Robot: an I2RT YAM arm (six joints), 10 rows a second.
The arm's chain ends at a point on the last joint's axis. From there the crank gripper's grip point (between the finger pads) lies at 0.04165 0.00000 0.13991 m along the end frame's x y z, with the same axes.
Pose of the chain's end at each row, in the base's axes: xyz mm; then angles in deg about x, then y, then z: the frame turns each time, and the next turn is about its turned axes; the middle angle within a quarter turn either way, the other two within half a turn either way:
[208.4, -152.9, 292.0, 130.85, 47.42, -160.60]
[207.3, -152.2, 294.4, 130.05, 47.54, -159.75]
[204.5, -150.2, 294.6, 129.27, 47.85, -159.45]
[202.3, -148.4, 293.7, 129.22, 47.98, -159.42]
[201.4, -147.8, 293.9, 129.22, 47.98, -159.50]
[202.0, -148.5, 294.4, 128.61, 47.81, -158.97]
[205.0, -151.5, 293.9, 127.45, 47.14, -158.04]
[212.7, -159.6, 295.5, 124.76, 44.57, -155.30]
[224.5, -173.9, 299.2, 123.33, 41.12, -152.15]
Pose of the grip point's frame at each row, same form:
[284.8, -237.3, 200.7, 130.85, 47.42, -160.60]
[284.1, -237.3, 204.0, 130.05, 47.54, -159.75]
[282.1, -236.0, 205.5, 129.27, 47.85, -159.45]
[280.1, -234.1, 204.8, 129.22, 47.98, -159.42]
[279.2, -233.6, 205.1, 129.22, 47.98, -159.50]
[279.6, -235.1, 206.1, 128.61, 47.81, -158.97]
[281.3, -240.1, 206.4, 127.45, 47.14, -158.04]
[283.9, -253.4, 209.2, 124.76, 44.57, -155.30]
[288.8, -271.5, 211.7, 123.33, 41.12, -152.15]

